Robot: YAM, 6 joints.
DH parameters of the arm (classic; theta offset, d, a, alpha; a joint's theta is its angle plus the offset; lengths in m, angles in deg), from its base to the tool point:
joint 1: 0 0.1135 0.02 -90
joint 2: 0 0 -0.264 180
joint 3: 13.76 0 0.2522 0
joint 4: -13.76 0 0.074 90
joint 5: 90 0 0 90
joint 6: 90 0.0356 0 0
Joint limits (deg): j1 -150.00..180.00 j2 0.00..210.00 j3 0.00..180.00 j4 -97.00..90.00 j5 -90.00..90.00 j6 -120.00..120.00
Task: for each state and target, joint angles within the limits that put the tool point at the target. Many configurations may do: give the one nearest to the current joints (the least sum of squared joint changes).
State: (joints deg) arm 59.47 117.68 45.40 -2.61 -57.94 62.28
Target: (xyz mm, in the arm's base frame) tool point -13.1 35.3 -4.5
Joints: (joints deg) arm 63.71 143.19 8.56 -7.27 -50.28 62.28
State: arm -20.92 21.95 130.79 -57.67 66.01 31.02
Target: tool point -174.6 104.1 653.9
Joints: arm -38.56 53.91 151.85 -24.38 50.41 31.02
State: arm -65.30 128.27 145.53 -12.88 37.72 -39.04
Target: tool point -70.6 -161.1 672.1
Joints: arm -104.86 89.32 147.98 -24.82 49.14 -39.04
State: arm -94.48 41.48 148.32 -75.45 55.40 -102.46
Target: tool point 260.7 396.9 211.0
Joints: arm -126.89 0.00 164.75 -88.46 56.57 -102.46
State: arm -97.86 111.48 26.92 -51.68 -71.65 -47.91
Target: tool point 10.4 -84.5 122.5
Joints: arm -106.39 91.47 18.15 -80.56 -71.79 -47.91
